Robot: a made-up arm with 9 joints. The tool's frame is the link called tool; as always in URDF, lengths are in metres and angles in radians. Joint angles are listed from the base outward. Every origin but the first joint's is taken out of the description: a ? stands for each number. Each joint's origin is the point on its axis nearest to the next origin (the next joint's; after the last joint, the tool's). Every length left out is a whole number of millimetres.
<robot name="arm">
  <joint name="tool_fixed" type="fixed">
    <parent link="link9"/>
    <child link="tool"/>
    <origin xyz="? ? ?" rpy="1.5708 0 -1.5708"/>
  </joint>
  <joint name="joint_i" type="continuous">
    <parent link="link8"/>
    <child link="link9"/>
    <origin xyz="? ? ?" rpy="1.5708 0 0"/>
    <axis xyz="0 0 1"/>
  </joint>
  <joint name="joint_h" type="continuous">
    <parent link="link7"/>
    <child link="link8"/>
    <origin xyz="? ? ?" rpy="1.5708 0 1.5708"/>
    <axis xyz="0 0 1"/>
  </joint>
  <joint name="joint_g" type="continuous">
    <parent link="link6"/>
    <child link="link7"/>
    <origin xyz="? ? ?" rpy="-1.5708 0 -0.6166"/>
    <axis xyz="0 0 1"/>
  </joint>
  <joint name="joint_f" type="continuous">
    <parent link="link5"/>
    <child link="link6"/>
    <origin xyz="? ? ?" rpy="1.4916 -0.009 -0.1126"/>
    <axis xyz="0 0 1"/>
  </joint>
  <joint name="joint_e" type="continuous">
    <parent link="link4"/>
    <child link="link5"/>
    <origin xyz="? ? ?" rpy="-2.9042 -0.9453 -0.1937"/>
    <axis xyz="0 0 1"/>
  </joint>
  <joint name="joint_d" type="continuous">
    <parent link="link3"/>
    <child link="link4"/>
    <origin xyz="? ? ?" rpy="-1.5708 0 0.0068"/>
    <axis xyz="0 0 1"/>
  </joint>
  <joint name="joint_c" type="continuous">
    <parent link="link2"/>
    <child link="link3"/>
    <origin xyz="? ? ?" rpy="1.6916 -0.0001 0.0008"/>
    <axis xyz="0 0 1"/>
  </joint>
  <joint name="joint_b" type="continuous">
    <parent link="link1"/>
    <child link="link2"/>
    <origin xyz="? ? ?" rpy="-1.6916 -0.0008 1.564"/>
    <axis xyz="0 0 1"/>
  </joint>
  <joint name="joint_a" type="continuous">
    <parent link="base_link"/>
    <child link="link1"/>
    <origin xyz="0.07 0.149 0.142" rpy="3.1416 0 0"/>
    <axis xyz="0 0 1"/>
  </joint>
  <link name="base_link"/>
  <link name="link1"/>
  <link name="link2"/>
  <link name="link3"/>
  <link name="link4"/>
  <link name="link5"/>
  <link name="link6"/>
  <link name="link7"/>
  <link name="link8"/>
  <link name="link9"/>
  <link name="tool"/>
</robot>
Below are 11 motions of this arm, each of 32 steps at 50 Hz.
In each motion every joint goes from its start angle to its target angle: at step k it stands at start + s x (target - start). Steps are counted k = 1, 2, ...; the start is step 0. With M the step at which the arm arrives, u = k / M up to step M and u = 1 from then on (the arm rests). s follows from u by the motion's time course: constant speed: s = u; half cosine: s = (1 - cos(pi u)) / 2; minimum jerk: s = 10 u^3 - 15 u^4 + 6 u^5.
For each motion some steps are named. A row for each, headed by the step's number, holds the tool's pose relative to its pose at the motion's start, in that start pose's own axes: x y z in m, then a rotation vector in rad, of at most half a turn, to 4 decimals.
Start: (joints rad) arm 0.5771 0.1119 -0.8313 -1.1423 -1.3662 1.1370 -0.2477 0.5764 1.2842
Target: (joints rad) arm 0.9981 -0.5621 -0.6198 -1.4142 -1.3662 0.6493 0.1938 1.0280 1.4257
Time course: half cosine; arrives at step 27
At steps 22, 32:
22: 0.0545 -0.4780 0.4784 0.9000 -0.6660 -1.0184
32: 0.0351 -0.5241 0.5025 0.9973 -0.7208 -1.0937

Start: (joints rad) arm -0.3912 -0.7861 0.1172 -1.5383 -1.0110 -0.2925 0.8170 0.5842 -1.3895
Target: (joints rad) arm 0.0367 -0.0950 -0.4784 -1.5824 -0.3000 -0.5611 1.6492 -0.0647 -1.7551
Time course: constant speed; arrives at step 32
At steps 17, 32:
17: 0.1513 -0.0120 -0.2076 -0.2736 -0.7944 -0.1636
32: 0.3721 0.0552 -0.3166 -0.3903 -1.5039 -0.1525

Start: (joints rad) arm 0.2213 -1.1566 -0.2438 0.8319 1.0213 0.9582 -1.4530 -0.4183 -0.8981
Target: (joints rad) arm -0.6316 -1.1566 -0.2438 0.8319 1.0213 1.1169 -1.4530 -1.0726 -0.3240
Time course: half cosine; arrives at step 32
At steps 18, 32:
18: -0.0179 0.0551 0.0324 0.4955 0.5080 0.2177
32: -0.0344 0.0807 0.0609 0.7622 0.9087 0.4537

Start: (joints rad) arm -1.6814 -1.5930 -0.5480 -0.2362 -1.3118 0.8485 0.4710 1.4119 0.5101
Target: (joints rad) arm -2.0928 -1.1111 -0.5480 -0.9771 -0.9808 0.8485 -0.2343 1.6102 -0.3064
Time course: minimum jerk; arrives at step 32
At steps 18, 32:
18: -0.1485 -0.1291 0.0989 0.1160 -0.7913 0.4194
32: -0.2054 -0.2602 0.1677 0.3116 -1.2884 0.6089

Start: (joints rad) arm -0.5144 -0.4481 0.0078 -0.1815 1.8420 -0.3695 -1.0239 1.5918 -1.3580
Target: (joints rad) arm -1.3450 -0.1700 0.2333 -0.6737 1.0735 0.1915 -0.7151 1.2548 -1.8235
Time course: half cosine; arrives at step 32
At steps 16, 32:
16: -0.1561 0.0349 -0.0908 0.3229 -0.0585 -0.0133
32: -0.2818 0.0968 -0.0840 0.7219 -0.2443 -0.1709

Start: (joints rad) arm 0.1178 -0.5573 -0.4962 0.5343 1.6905 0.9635 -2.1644 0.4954 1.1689
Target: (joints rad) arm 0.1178 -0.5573 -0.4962 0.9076 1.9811 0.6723 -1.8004 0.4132 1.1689
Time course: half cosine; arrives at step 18
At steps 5, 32:
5: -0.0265 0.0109 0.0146 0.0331 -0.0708 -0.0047
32: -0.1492 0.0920 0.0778 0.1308 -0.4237 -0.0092

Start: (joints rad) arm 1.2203 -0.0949 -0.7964 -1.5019 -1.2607 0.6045 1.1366 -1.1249 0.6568
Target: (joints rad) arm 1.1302 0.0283 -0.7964 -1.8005 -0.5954 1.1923 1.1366 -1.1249 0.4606
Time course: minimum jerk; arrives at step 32
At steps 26, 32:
26: 0.3380 0.0514 0.1103 0.1572 -0.2210 0.9869
32: 0.3536 0.0587 0.1198 0.1598 -0.2280 1.0357

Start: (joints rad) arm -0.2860 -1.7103 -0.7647 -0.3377 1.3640 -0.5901 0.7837 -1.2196 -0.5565
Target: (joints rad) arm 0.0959 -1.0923 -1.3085 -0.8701 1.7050 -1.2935 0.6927 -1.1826 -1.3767
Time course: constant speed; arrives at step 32
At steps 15, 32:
15: -0.0940 -0.0510 -0.1526 -0.4389 -0.5471 -0.0903
32: -0.2301 -0.2357 -0.2605 -0.9574 -1.1630 0.2885

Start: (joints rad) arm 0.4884 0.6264 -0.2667 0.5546 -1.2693 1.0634 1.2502 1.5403 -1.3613
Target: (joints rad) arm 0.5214 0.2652 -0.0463 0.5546 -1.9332 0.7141 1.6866 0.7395 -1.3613
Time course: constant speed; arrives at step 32
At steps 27, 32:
27: 0.2941 -0.0077 0.1398 0.0437 0.3776 -0.7008
32: 0.3471 -0.0285 0.1467 0.0565 0.4169 -0.8307

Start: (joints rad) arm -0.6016 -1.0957 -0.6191 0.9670 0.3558 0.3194 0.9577 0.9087 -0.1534
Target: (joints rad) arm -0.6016 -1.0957 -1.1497 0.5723 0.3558 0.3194 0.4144 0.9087 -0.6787
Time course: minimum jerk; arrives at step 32
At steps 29, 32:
29: 0.0536 0.1433 -0.1380 0.4732 -0.4777 -0.1174
32: 0.0543 0.1443 -0.1386 0.4772 -0.4816 -0.1184

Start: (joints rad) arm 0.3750 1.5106 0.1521 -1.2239 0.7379 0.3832 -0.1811 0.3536 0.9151
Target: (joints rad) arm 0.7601 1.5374 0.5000 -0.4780 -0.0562 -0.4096 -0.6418 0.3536 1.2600
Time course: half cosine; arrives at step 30
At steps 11, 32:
11: -0.0024 -0.0325 -0.2083 -0.0211 0.5596 -0.3471
32: -0.3304 -0.1150 -0.5307 0.5767 1.5700 -1.4844

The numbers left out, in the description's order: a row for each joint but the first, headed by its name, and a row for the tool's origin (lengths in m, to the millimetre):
tool: -0.044 0.04 0
joint_i: 0.066 0.036 0
joint_h: -0.111 0.059 0
joint_g: 0.1 -0.033 0
joint_f: -0.185 0.433 0
joint_e: -0.066 0.156 0
joint_d: 0.347 0.41 0
joint_c: -0.037 -0.018 0
joint_b: -0.014 -0.011 0

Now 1 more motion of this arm.
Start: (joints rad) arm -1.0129 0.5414 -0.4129 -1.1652 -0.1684 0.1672 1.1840 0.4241 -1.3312
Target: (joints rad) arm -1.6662 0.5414 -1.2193 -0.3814 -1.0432 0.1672 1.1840 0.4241 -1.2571
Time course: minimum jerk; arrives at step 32
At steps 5, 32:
5: -0.0003 -0.0193 0.0031 0.0627 0.0384 0.0093
32: -0.1987 -0.2727 -0.7129 2.2576 0.3647 0.5268

